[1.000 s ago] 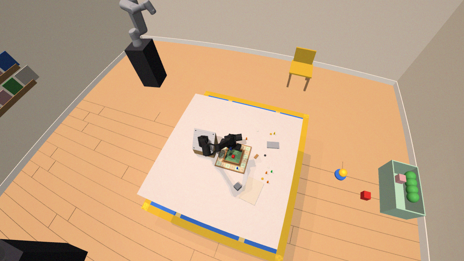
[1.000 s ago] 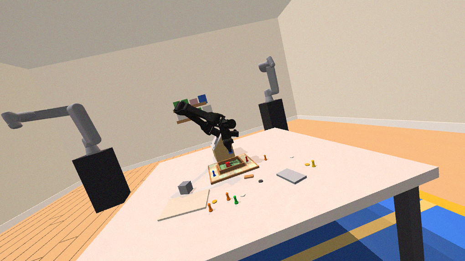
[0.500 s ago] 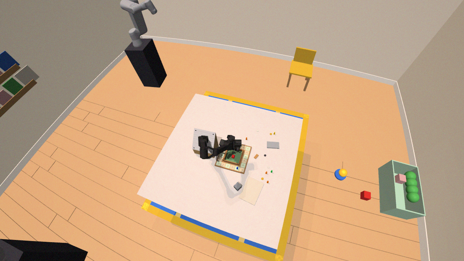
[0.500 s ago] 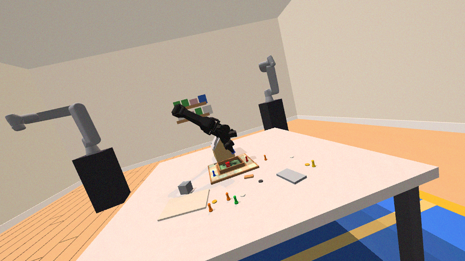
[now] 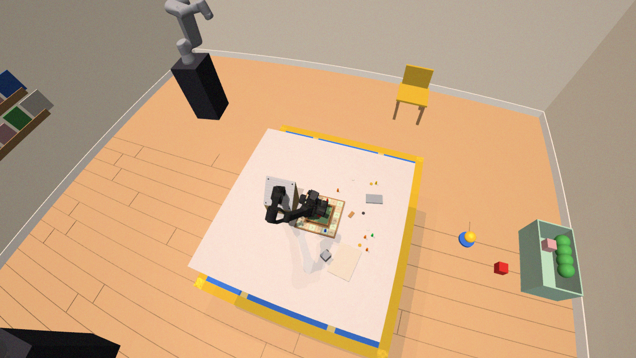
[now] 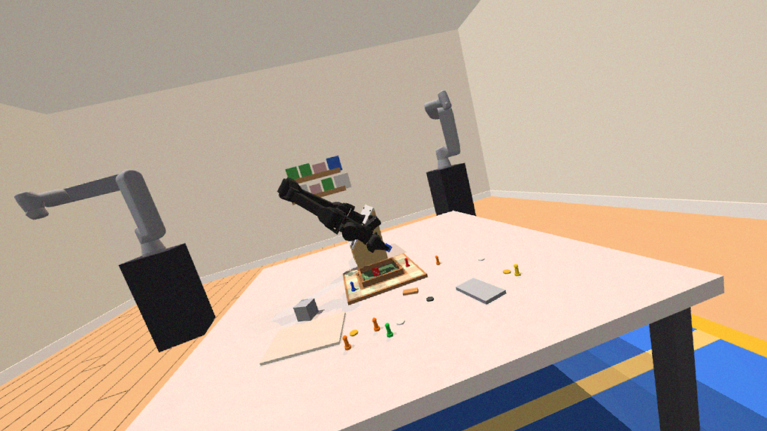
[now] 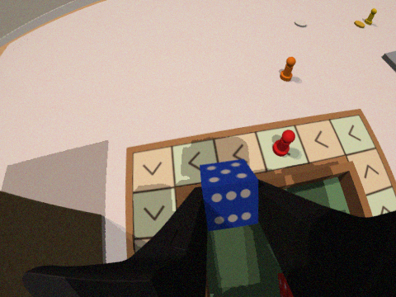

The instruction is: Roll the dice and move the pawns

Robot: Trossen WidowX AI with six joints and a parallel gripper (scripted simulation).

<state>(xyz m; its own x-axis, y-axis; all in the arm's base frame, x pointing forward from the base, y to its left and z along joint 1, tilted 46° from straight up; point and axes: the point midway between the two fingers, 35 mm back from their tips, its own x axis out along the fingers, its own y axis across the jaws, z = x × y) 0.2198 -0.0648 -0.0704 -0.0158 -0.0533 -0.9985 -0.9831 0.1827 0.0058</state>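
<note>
The red pawn lies 7 cm ahead of my gripper tip, 6 cm below it and 4 cm to the left of it. Round my gripper tip: blue pawn: 19 cm to the right, 10 cm ahead, 6 cm below; brown block: 25 cm ahead, 8 cm below, 4 cm to the right; green tray: 8 cm below, 7 cm to the right, 4 cm ahead.
</note>
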